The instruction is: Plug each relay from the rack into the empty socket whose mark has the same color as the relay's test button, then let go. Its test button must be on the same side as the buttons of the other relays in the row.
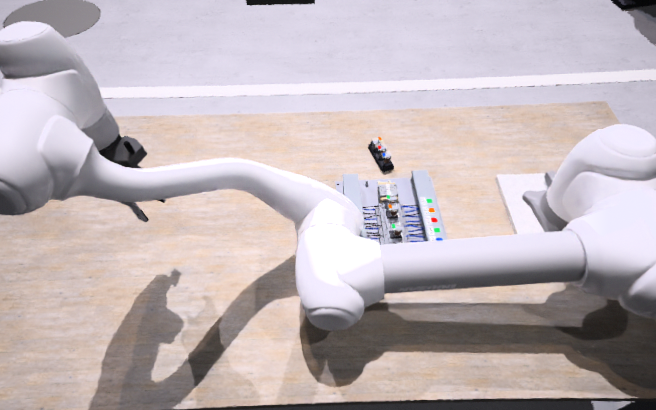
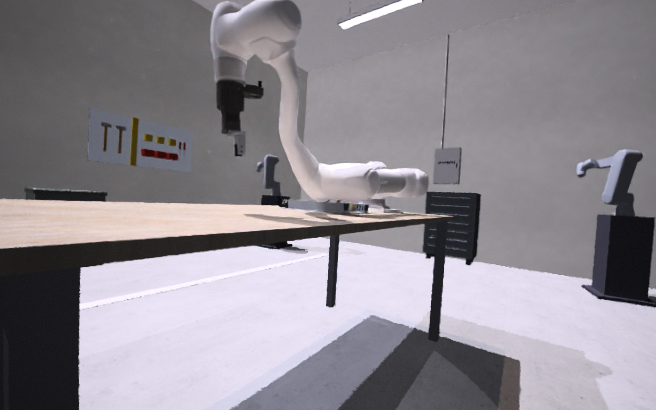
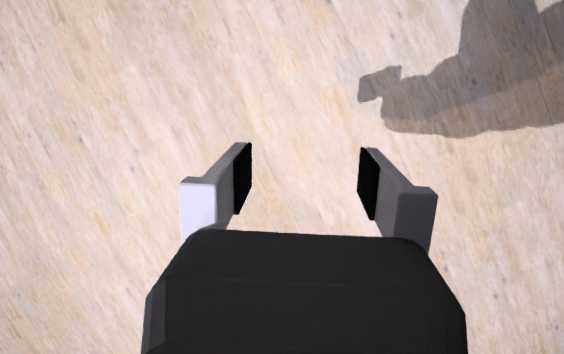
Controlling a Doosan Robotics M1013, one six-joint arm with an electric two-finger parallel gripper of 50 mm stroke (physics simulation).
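Frame: origin at the arm's base, x ahead, y left, z up, level; centimetres.
Seen in the pictures: gripper, fingertip midpoint: point(image 1: 152, 209) point(image 2: 239, 155) point(image 3: 304, 167); arm's base, link origin: point(image 1: 570, 216) point(image 2: 371, 208).
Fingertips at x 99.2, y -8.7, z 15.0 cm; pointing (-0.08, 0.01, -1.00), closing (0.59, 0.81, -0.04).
Note:
Pixels of each thing's top centre, then the offset from my fingertips to it. "spot": a spot on its surface instead. Level surfaces: height alone.
- black rack, surface spot: point(image 1: 387, 168) spot: dy -17.0, dx -58.8, dz -16.3 cm
- red mark, top centre: point(image 1: 434, 220) dy +5.4, dx -64.6, dz -12.4 cm
- blue mark, top centre: point(image 1: 439, 240) dy +11.4, dx -63.9, dz -12.4 cm
- grey panel, surface spot: point(image 1: 400, 182) spot: dy -11.4, dx -61.1, dz -16.5 cm
- wooden table, surface height: dz -16.8 cm
My gripper point(image 1: 153, 210) point(image 2: 240, 150) point(image 3: 304, 167) is open and empty, high above the table's left part, far from rack and panel. The black rack point(image 1: 387, 168) stands behind the panel and holds relays with an orange point(image 1: 379, 139), a red point(image 1: 379, 147) and a blue point(image 1: 384, 155) test button. In the panel's row, relays with green point(image 1: 388, 197), orange point(image 1: 390, 206) and green point(image 1: 393, 226) buttons are seated. Between the latter two, beside the red mark point(image 1: 434, 220), no relay shows. The blue mark point(image 1: 439, 239) is partly visible. My arm hides the panel's front part.
The grey panel point(image 1: 400, 182) has raised wire ducts on both sides, the right one point(image 1: 422, 182) carrying the colored marks. My arm point(image 1: 475, 260) spans low across the panel's front. A white plate point(image 1: 507, 200) lies under the arm's base on the wooden table point(image 1: 250, 135) point(image 2: 125, 220).

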